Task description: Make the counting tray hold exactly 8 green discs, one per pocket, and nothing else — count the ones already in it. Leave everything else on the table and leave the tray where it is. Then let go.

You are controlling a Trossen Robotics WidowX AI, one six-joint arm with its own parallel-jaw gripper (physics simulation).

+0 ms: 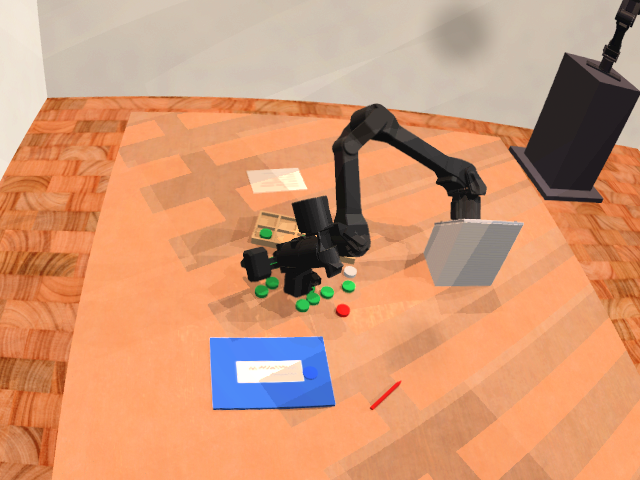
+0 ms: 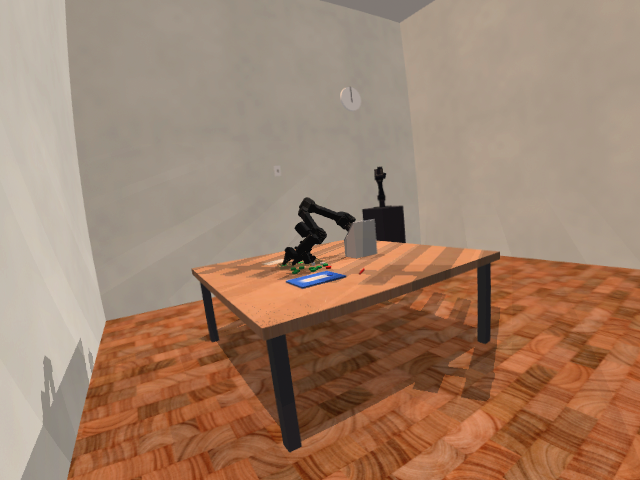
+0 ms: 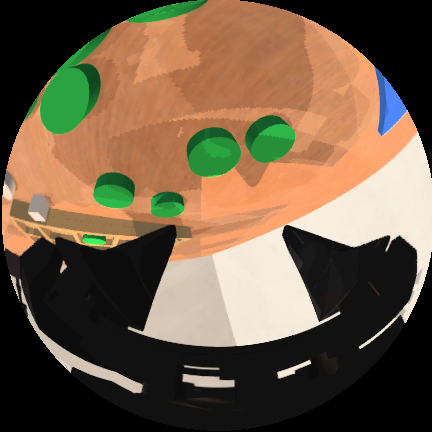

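The tan counting tray point(image 1: 265, 243) point(image 3: 100, 221) is partly hidden by the arm. One green disc point(image 1: 265, 233) point(image 3: 94, 240) sits in a pocket; the contents of the covered pockets cannot be told. Several loose green discs lie in front of it, among them a left pair, one disc point(image 1: 261, 291) point(image 3: 270, 140) and its neighbour point(image 1: 272, 282) point(image 3: 214, 152). Two more discs, one point(image 3: 114, 191) and another point(image 3: 168, 205), lie close to the tray. A further group includes a green disc point(image 1: 327, 292). My gripper point(image 1: 279, 274) point(image 3: 230, 230) is open and empty, tilted low over the discs.
A red disc point(image 1: 342, 310), a white disc point(image 1: 349, 271) and a small pale cube point(image 3: 38, 208) lie near the discs. A blue folder point(image 1: 227, 392) point(image 2: 299, 283), a red pencil point(image 1: 385, 395) point(image 2: 361, 270), a paper sheet point(image 1: 276, 180) and a grey block point(image 1: 470, 255) point(image 2: 361, 240) are around them.
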